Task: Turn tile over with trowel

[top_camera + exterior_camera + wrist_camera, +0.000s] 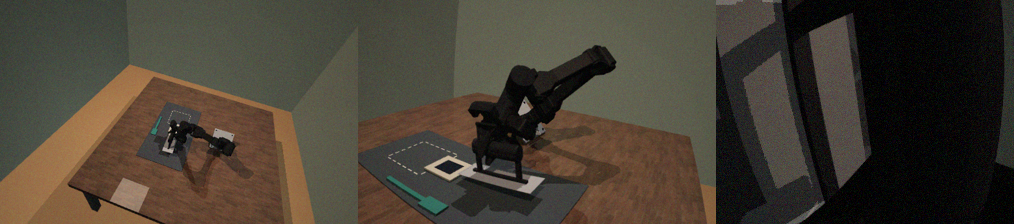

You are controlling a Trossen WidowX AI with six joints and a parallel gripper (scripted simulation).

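Now: the grey mat 120 mm to the right of my gripper tip and 100 mm below it. The rest, counted from my gripper tip: green trowel 140 mm ahead, 90 mm to the right, 80 mm below; then tan tile 20 mm behind, 140 mm to the right, 80 mm below.
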